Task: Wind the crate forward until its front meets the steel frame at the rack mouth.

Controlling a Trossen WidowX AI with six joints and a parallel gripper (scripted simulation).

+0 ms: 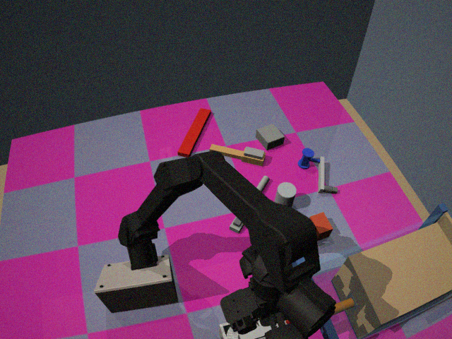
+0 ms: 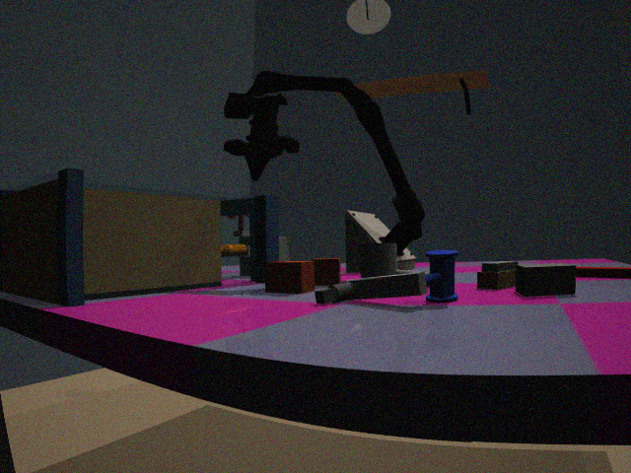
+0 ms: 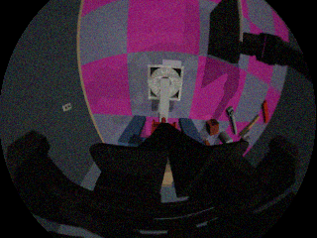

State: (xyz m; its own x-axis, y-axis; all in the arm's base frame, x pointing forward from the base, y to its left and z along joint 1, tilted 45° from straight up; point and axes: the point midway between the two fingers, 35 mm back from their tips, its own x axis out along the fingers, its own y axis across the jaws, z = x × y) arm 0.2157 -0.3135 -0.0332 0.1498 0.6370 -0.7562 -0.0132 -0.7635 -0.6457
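Now: the red knob 8 cm below my gripper tip and 6 cm ahead of it. From my gripper tip the other things lie so: winch handle with red hub (11 cm below, 2 cm ahead); then winch (19 cm below, 6 cm behind, 1 cm to the right); then blue steel frame (12 cm ahead, 11 cm below).
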